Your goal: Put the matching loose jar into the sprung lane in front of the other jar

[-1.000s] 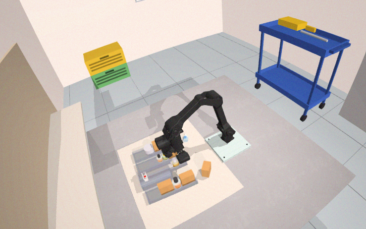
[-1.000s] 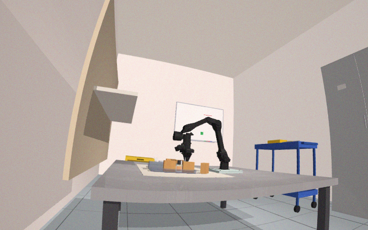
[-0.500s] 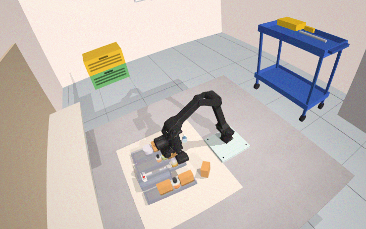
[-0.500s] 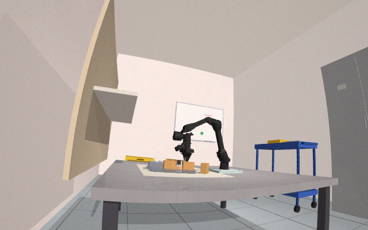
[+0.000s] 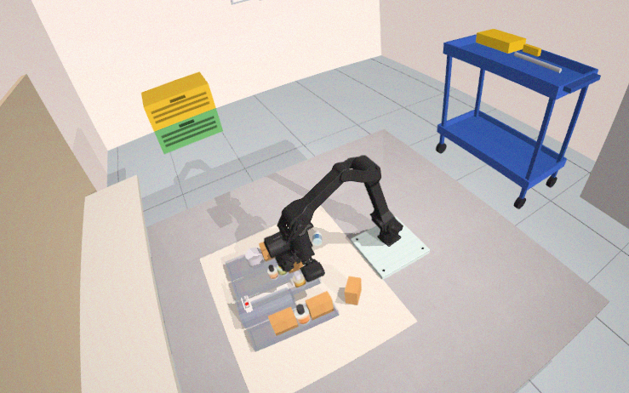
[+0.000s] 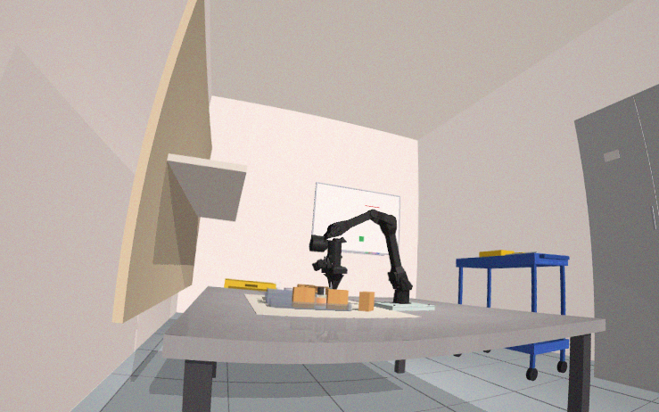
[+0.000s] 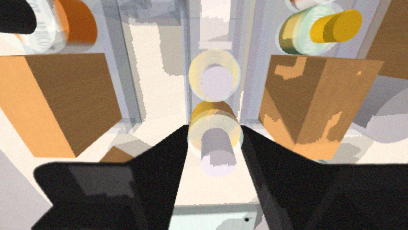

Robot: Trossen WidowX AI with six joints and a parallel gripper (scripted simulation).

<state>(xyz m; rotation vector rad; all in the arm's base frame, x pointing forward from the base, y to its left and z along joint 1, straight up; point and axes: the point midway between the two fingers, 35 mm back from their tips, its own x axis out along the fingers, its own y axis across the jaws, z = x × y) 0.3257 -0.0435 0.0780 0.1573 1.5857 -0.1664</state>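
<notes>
Now: the grey rack 15 cm ahead of my gripper tip and 4 cm below it. Also, from my gripper tip: small blue-white jar 14 cm to the right, 13 cm behind, 4 cm below; brown box 14 cm to the left, 7 cm behind, 2 cm below; white pusher plate 15 cm ahead, 1 cm below.
</notes>
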